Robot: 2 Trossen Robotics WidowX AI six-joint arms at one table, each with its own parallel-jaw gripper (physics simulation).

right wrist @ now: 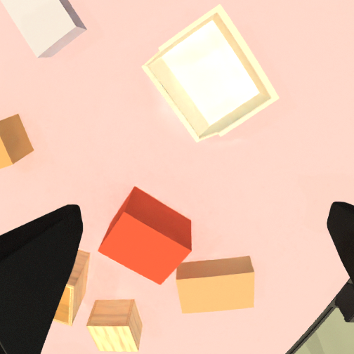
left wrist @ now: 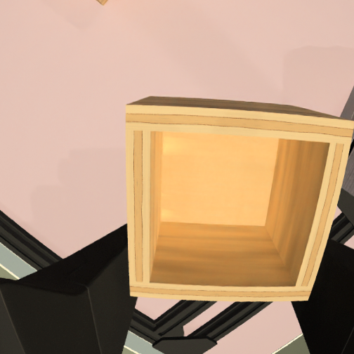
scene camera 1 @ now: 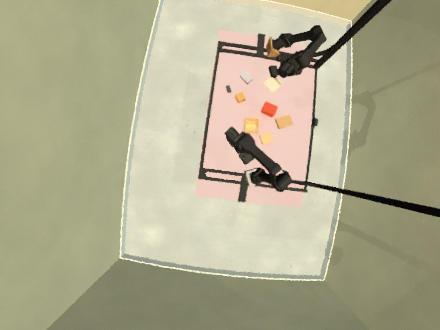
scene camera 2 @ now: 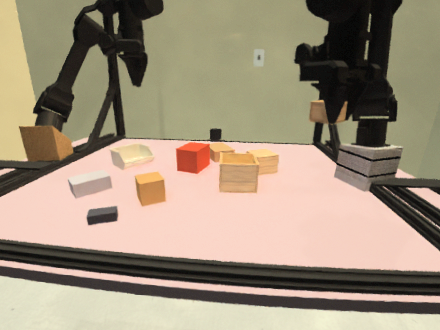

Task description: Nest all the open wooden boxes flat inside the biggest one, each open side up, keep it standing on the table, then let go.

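Frame: origin at the left arm's base, x down, y left, z ahead, level; millimetres.
Seen in the pictures: left gripper, fingertip midpoint: (scene camera 2: 338, 121); right gripper, fingertip midpoint: (scene camera 2: 136, 86); left arm's base, origin of the base link: (scene camera 1: 255, 177) (scene camera 2: 370, 145); right arm's base, origin of the base link: (scene camera 1: 275, 45) (scene camera 2: 46, 133).
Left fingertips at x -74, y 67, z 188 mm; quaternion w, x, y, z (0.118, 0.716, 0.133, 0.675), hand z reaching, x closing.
Note:
Pixels of each thing's top centre, then the offset from my left fingertips to it.
- larger-looking open wooden box, middle of its top: (scene camera 2: 238, 158) (scene camera 1: 252, 124) dx +104, dy -142, dz +139 mm
- red cube, middle of its top: (scene camera 2: 193, 146) (scene camera 1: 270, 108) dx +109, dy -292, dz +217 mm
- tan block, middle of its top: (scene camera 2: 218, 146) (scene camera 1: 284, 121) dx +138, dy -375, dz +114 mm
- cream tray, middle of its top: (scene camera 2: 131, 148) (scene camera 1: 273, 82) dx +122, dy -371, dz +392 mm
- orange cube, middle of its top: (scene camera 2: 149, 177) (scene camera 1: 240, 96) dx +123, dy -124, dz +344 mm
- grey block, middle of its top: (scene camera 2: 88, 176) (scene camera 1: 246, 76) dx +140, dy -207, dz +479 mm
- dark block, middle of its top: (scene camera 2: 102, 210) (scene camera 1: 228, 88) dx +155, dy -66, dz +430 mm
My left gripper (scene camera 1: 232, 135) (scene camera 2: 336, 116) (left wrist: 211, 230) is shut on a wooden box (scene camera 2: 320, 111) (left wrist: 215, 180) and holds it above the table; its open side shows in the left wrist view. A larger-looking open wooden box (scene camera 1: 251, 125) (scene camera 2: 239, 176) (right wrist: 79, 287) stands open side up on the table, partly hidden by a finger in the right wrist view. Beside it, a wooden box (scene camera 1: 266, 137) (scene camera 2: 265, 162) (right wrist: 114, 325) shows a flat, closed upper face. My right gripper (scene camera 1: 273, 71) (scene camera 2: 137, 77) (right wrist: 208, 216) is open and empty, high above the table.
A red cube (scene camera 1: 269, 109) (scene camera 2: 193, 157) (right wrist: 150, 245), tan block (scene camera 1: 284, 121) (scene camera 2: 221, 151) (right wrist: 216, 292), cream tray (scene camera 1: 272, 84) (scene camera 2: 131, 161) (right wrist: 172, 102), orange cube (scene camera 1: 240, 97) (scene camera 2: 150, 188), grey block (scene camera 1: 246, 77) (scene camera 2: 90, 183) and dark block (scene camera 1: 228, 89) (scene camera 2: 102, 215) lie about. A striped block (scene camera 2: 369, 165) stands at the right.

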